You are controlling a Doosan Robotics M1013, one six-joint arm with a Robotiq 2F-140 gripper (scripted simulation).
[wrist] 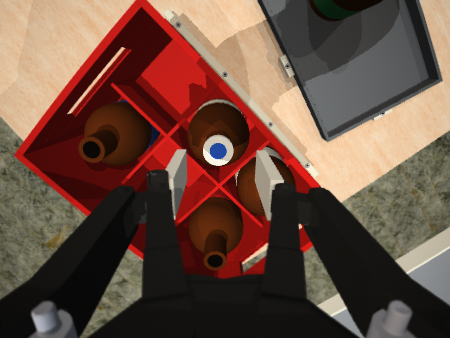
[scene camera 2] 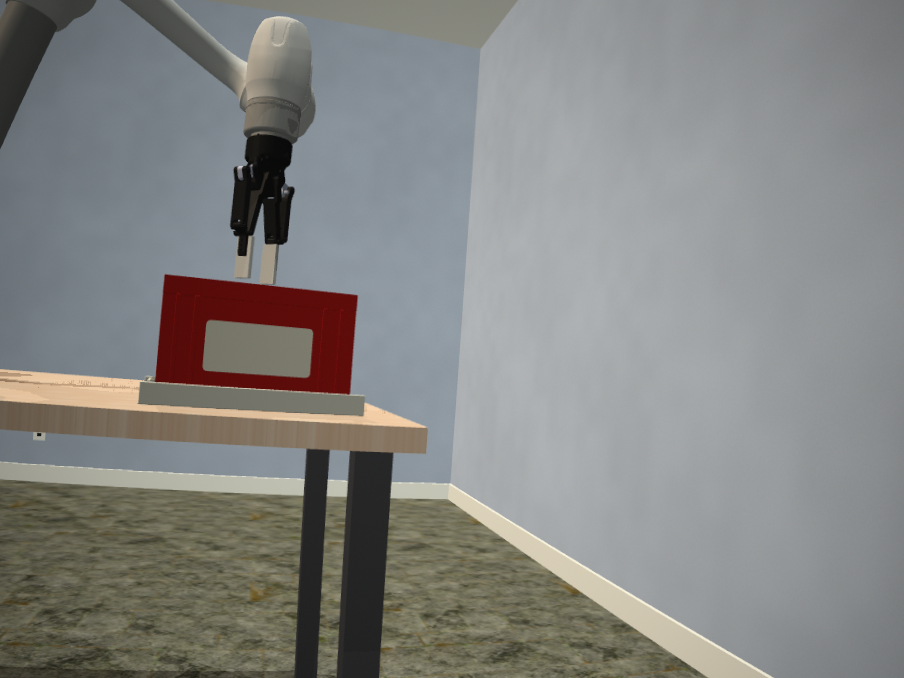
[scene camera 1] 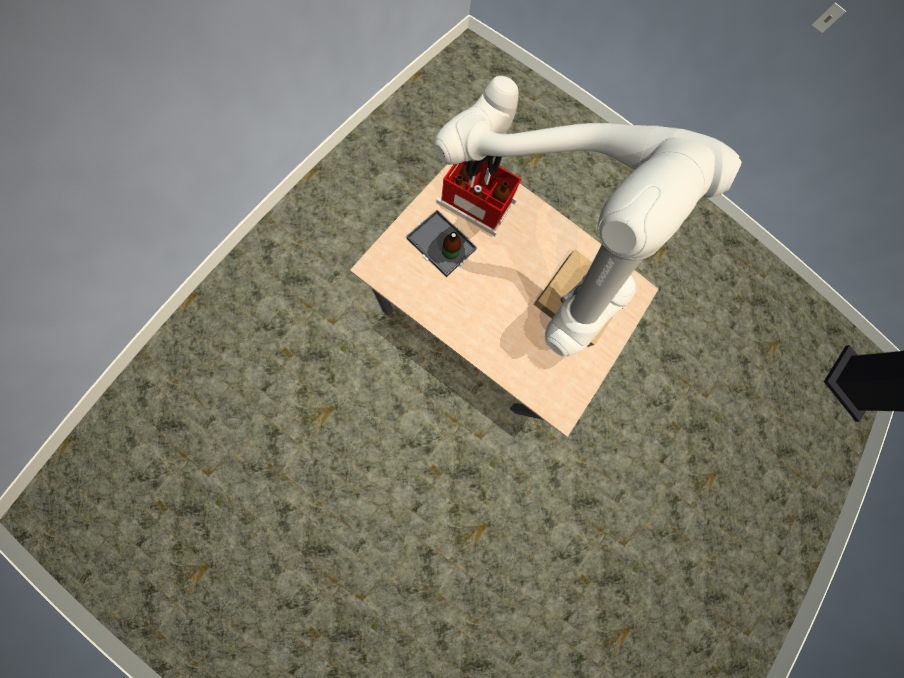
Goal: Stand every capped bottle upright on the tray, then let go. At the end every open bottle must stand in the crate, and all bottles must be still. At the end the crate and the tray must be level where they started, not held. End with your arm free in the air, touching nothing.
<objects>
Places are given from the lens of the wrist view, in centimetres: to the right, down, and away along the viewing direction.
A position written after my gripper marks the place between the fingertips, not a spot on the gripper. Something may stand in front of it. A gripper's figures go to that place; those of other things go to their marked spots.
my gripper (wrist: pixel 221 165): 0, 0, 22
grey tray (wrist: pixel 355 69): 19, -14, 38
</objects>
